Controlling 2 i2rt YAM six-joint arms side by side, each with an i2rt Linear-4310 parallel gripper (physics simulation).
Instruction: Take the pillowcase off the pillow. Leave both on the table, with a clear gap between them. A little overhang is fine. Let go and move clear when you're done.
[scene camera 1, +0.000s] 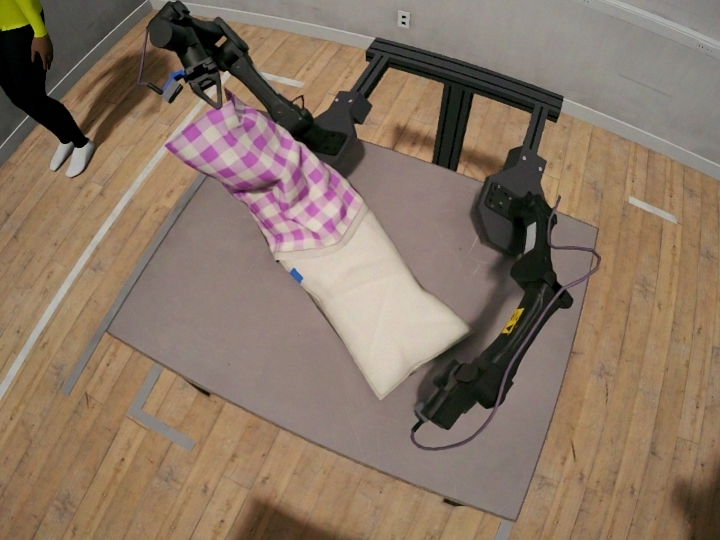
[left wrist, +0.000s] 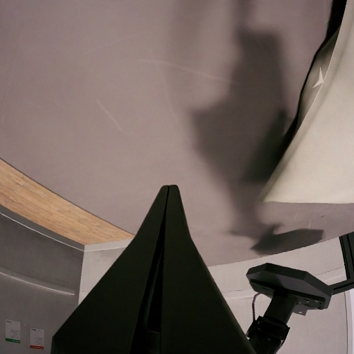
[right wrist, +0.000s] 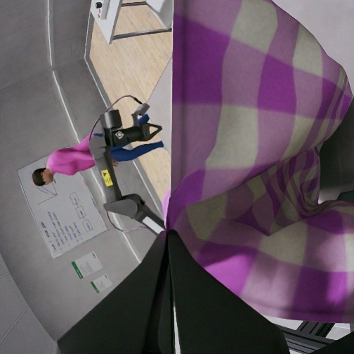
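Observation:
The cream pillow (scene camera 1: 372, 296) (left wrist: 320, 160) lies diagonally on the table (scene camera 1: 232, 325) (left wrist: 125, 100); its lower-right part is bare, with a blue tag on its left edge. The purple-and-cream checked pillowcase (scene camera 1: 279, 174) (right wrist: 240, 135) is around the upper-left part, wrinkled, its far end reaching past the table's edge. My right gripper (scene camera 1: 221, 104) (right wrist: 169, 239) is shut on the far upper corner of the pillowcase. My left gripper (left wrist: 170, 193) (right wrist: 161, 127) is shut with no cloth between its fingertips, beside the pillow's bare lower end; its fingers are hidden in scene camera 1.
The left arm (scene camera 1: 523, 325) stretches along the right side of the table. The right arm (scene camera 1: 261, 93) reaches to the upper left. A dark metal frame (scene camera 1: 465, 69) stands behind the arm bases. A person (scene camera 1: 34, 87) stands on the floor at the upper left.

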